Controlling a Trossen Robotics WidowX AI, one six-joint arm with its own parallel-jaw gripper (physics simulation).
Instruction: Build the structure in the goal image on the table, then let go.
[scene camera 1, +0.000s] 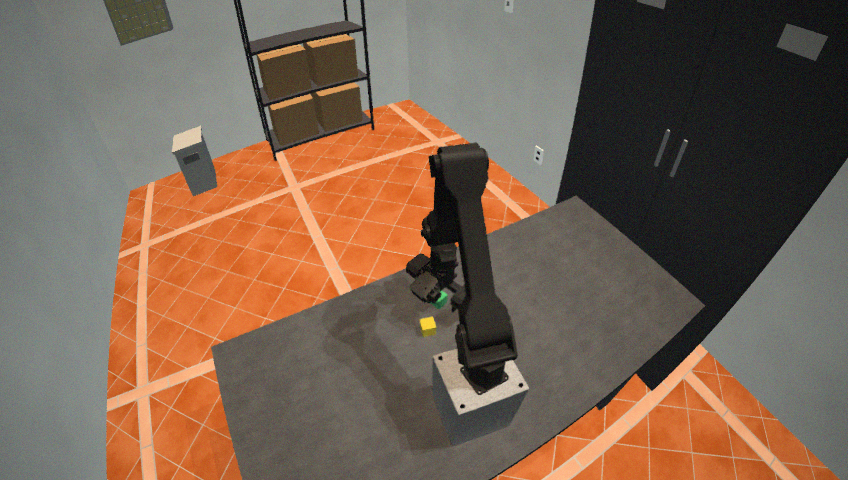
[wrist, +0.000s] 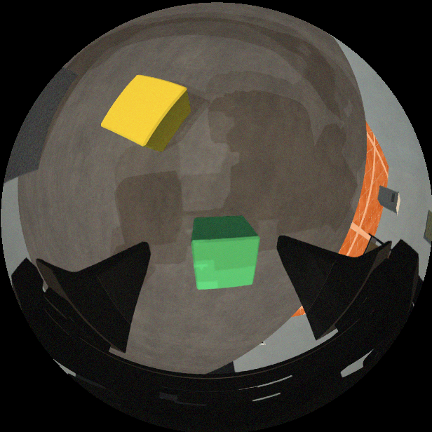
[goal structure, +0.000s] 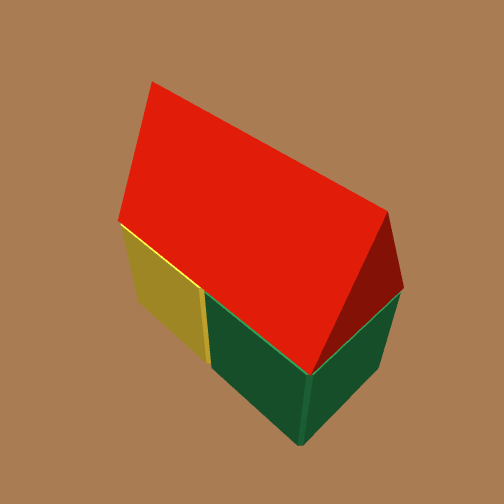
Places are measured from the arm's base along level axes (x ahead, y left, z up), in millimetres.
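Pixels of known places: gripper, fingertip midpoint: (scene camera 1: 440, 301); arm's base, link origin: (scene camera 1: 484, 374).
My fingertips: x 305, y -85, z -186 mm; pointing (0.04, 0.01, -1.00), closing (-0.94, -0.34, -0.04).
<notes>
For each thing: its middle in the pictures, then the offset to it from my fingertips. Level surfaces: height alone.
- green cube, body centre: (scene camera 1: 438, 298) dx +4, dy +3, dz +7 mm
- grey table, surface height: dz -10 mm
- yellow cube, body centre: (scene camera 1: 428, 326) dx -60, dy +67, dz +7 mm
A green cube (scene camera 1: 439, 299) (wrist: 225, 262) rests on the grey table (scene camera 1: 595, 285) (wrist: 200, 50). My gripper (scene camera 1: 440, 291) (wrist: 213, 246) is open above the green cube, with one finger on each side of it in the wrist view and a gap to each. A yellow cube (scene camera 1: 427, 325) (wrist: 145, 110) lies on the table apart from the green one, nearer the robot's base, turned at an angle in the wrist view. The fingers partly hide the green cube in the scene view.
The robot's base stands on a pale-topped block (scene camera 1: 476, 422) near the table's front edge. A black cabinet (scene camera 1: 642, 89) stands at the right of the table. A shelf rack with brown boxes (scene camera 1: 284, 71) and a grey bin (scene camera 1: 199, 166) (wrist: 387, 199) stand beyond the table.
</notes>
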